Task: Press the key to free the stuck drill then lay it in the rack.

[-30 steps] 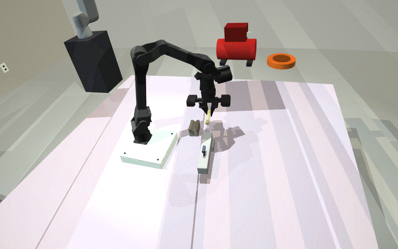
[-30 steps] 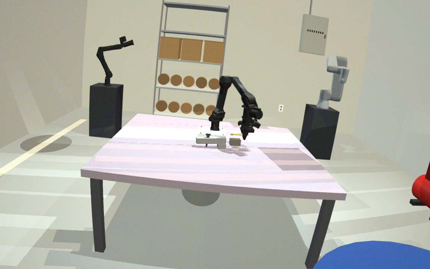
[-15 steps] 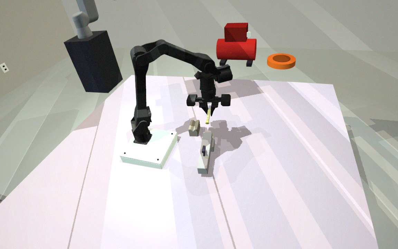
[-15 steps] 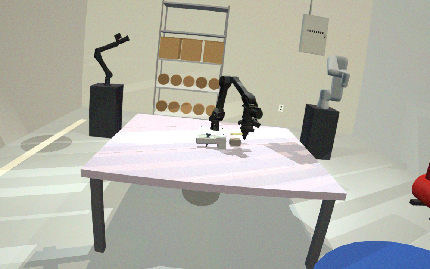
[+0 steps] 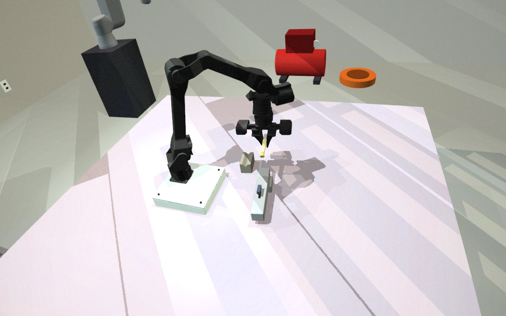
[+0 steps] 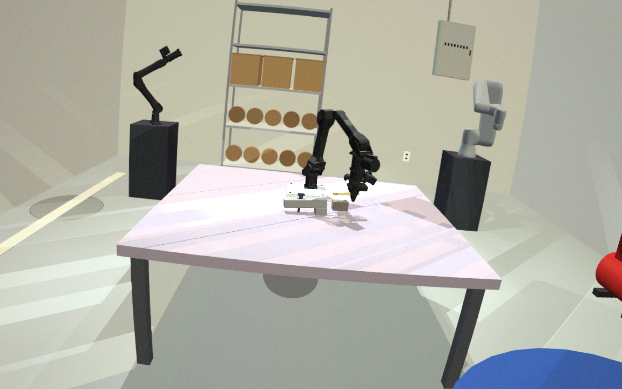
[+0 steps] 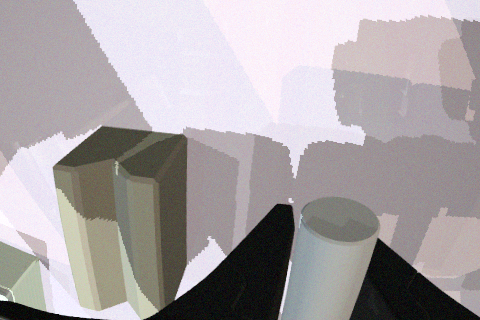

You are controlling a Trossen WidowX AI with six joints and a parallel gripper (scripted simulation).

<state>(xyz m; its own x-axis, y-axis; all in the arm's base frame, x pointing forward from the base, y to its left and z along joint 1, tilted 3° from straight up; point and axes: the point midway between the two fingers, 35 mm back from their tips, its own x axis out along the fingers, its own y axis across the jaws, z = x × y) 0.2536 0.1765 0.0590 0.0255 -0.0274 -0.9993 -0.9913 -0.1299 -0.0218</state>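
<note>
Right now the drill is 40 mm to the right of my gripper tip, 30 mm above it and 10 mm ahead of it. The rest, counted from my gripper tip: dark blue key (230 mm to the right, 40 mm ahead, 10 mm below); rack (60 mm behind, 50 mm to the right, 40 mm below); pale housing block (200 mm to the right, 40 mm ahead, 20 mm below).
</note>
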